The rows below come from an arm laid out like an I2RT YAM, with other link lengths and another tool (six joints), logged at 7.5 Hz.
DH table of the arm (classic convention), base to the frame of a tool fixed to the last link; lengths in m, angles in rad. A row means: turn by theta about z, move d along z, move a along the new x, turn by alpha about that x. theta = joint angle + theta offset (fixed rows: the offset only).
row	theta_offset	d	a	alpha
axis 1	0.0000	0.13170	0.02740	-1.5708
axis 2	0.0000	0.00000	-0.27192	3.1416
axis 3	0.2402	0.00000	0.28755	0.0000
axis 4	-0.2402	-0.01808	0.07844	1.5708
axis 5	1.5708	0.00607	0.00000	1.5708
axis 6	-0.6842	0.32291	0.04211	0.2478
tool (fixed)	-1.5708	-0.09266	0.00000	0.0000
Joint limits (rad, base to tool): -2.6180..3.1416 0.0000..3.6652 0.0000..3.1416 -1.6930..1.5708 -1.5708..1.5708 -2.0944..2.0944
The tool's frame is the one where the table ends.
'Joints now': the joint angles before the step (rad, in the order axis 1, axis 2, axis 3, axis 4, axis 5, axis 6). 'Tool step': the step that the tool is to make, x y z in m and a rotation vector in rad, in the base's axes. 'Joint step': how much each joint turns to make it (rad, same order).
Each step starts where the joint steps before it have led.
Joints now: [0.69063 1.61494 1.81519 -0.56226 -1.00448 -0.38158]
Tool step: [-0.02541 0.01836 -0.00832 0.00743 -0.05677 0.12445]
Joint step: [0.03366 0.05293 0.03531 -0.04295 -0.07208 -0.12572]
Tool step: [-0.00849 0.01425 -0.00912 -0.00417 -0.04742 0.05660]
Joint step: [0.02405 0.05512 0.04935 -0.04802 -0.01416 -0.09745]
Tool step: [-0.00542 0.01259 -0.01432 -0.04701 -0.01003 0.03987]
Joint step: [0.02227 0.08467 0.11709 -0.14198 0.00559 -0.09536]
